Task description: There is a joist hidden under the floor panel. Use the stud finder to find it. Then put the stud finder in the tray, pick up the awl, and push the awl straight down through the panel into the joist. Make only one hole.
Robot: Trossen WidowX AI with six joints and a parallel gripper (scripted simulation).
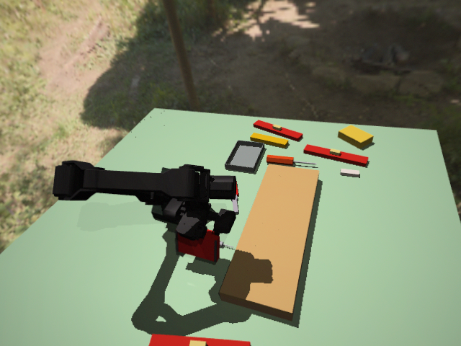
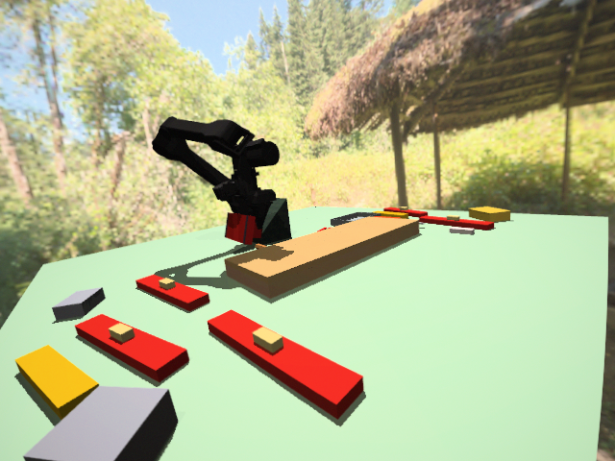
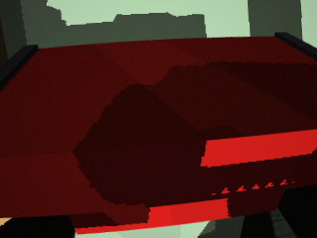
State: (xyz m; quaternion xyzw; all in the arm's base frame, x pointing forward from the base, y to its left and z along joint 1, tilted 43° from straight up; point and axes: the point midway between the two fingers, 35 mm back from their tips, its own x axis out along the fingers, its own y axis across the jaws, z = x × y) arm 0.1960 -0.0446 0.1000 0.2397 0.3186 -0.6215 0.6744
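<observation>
Right now the red stud finder is 2 cm ahead of my gripper tip. The rest, counted from my gripper tip: tray: 45 cm to the left, 9 cm behind, 6 cm below; then awl: 7 cm below, 3 cm to the left, 2 cm ahead; then grey block: 39 cm to the right, 7 cm ahead, 6 cm below.
</observation>
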